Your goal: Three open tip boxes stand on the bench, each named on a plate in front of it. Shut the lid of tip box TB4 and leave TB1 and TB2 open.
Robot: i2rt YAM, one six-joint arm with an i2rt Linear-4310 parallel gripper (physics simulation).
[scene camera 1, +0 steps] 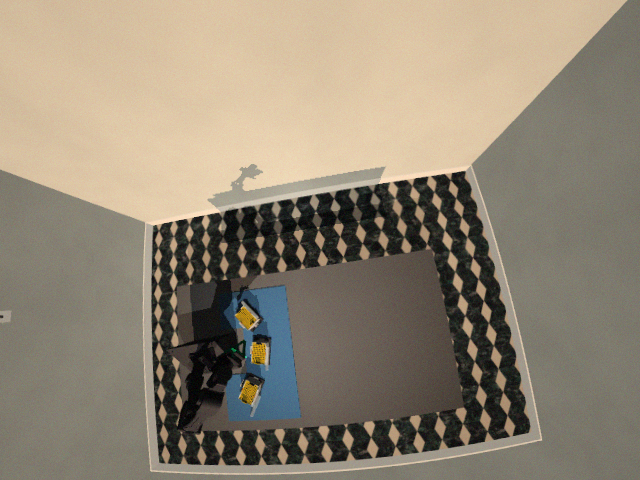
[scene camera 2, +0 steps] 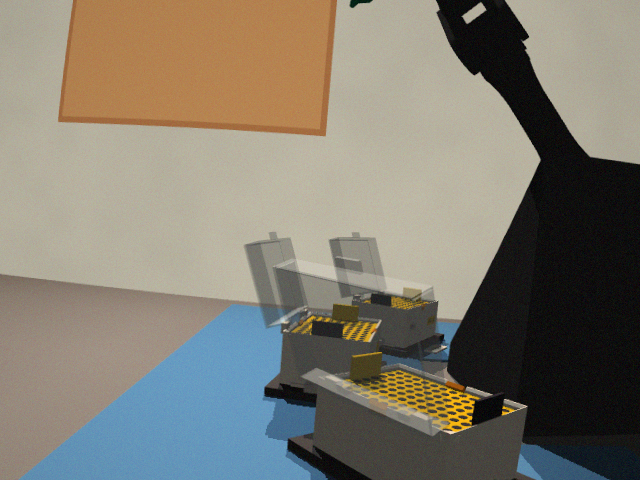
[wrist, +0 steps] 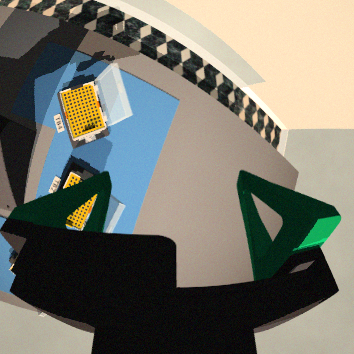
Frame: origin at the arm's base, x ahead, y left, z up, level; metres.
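Where they show: gripper, fingertip midpoint: (scene camera 1: 239,344) (wrist: 173,177); arm's base at its link origin: (scene camera 1: 200,362) (scene camera 2: 631,288).
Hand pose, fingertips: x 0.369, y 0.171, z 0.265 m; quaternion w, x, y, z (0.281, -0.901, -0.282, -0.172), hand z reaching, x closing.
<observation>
Things, the pixels of their centre, and the offset from my fingertips. Level surfaces: height alone.
- Tip box TB4 at the middle of its body: (scene camera 2: 421,387) (wrist: 81,108) (scene camera 1: 245,318) dy +0.078, dx -0.115, dz -0.324 m
- middle box at the middle of its body: (scene camera 2: 337,322) (wrist: 75,202) (scene camera 1: 258,353) dy -0.125, dx -0.036, dz -0.324 m
- blue mat at its surface level: dz -0.388 m
- brown bench at its surface level: dz -0.392 m
Tip box TB4 (scene camera 1: 247,317) (scene camera 2: 418,403) (wrist: 82,111) has a grey body and a yellow rack. Its plate (wrist: 58,123) reads TB4. Its clear lid (scene camera 2: 356,277) (wrist: 116,95) stands open on the side away from the arm base. The middle box (scene camera 1: 259,353) (scene camera 2: 330,353) (wrist: 81,207) and the third box (scene camera 1: 250,392) (scene camera 2: 400,322) also have open lids. I cannot read which is TB1 or TB2. My gripper (scene camera 1: 239,351) (wrist: 173,177) is open and empty, high above the bench on the arm-base side of the middle box. Its fingers mostly lie outside scene camera 2's view.
The boxes stand on a blue mat (scene camera 1: 281,310) (scene camera 2: 155,413) (wrist: 150,120) on the brown bench (scene camera 1: 372,330). The black arm and its base (scene camera 2: 578,310) are beside the mat. An orange board (scene camera 2: 196,62) hangs on the wall. Dark shadow falls near TB4.
</observation>
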